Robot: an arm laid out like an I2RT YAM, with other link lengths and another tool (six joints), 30 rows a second.
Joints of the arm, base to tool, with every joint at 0 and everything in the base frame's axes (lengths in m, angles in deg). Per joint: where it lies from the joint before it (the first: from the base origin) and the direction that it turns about. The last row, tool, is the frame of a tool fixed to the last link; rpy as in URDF.
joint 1: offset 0 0 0.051 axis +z
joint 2: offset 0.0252 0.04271 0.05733 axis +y
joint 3: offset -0.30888 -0.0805 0 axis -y
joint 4: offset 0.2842 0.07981 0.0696 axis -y
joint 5: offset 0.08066 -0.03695 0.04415 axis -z
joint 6: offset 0.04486 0 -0.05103 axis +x
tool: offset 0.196 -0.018 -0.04 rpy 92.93 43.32 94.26
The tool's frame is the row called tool.
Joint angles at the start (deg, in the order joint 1, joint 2, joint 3, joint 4, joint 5, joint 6):
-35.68 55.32 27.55 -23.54 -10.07 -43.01
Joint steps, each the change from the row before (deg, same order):
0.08 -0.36 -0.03 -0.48 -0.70 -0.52
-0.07 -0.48 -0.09 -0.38 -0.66 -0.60
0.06 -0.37 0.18 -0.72 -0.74 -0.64
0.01 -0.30 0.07 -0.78 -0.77 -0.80
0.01 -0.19 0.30 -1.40 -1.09 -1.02
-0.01 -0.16 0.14 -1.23 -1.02 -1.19
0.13 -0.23 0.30 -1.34 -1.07 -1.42
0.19 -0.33 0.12 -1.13 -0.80 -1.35
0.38 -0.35 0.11 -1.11 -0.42 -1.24
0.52 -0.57 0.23 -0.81 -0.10 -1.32
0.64 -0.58 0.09 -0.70 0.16 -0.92
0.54 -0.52 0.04 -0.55 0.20 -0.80
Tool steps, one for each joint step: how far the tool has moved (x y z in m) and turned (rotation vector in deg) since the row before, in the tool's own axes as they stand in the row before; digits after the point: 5 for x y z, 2 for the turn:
0.00134 0.00337 -0.00058 -0.71 0.20 -0.59
0.00070 0.00245 -0.00092 -0.59 0.01 -0.58
0.00054 0.00362 -0.00128 -0.73 0.21 -0.69
0.00205 0.00332 -0.00074 -0.73 0.42 -0.76
0.00367 0.00477 -0.00101 -1.04 0.90 -0.87
0.00413 0.00429 -0.00043 -0.97 0.89 -1.00
0.00279 0.00546 -0.00103 -1.10 0.77 -1.37
0.00290 0.00467 -0.00078 -0.88 0.64 -1.36
0.00294 0.00415 -0.00082 -0.62 0.66 -1.38
-0.00062 0.00353 -0.00199 -0.31 0.10 -1.75
0.00035 0.00306 -0.00153 -0.14 0.16 -1.43
0.00027 0.00229 -0.00130 -0.05 0.11 -1.24

